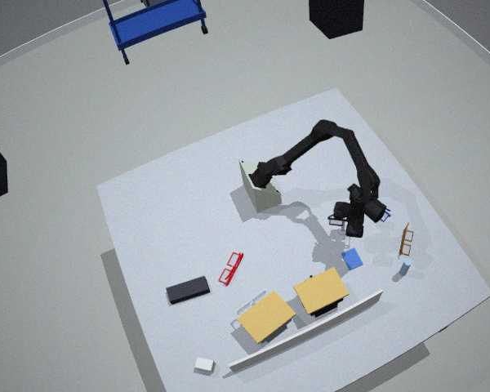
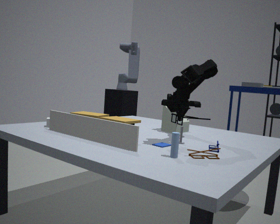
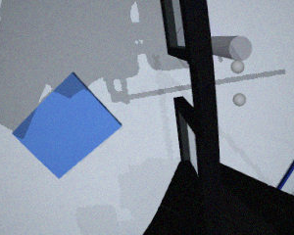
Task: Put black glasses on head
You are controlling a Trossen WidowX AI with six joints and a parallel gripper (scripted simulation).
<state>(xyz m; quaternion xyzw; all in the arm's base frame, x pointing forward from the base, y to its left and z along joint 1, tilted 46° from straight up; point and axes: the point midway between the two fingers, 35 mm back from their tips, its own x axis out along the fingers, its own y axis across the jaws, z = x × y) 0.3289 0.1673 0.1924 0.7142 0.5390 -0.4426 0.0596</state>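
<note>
Right now my gripper tip is 9 cm above the grey peg, 5 cm past it and 1 cm to the left of it. From my gripper tip the other things lie so: blue flat square 11 cm below, 8 cm ahead, 4 cm to the right; then dark display head 23 cm to the right, 15 cm ahead, 6 cm below; then light blue cylinder 23 cm ahead, 11 cm to the left, 7 cm below.
</note>
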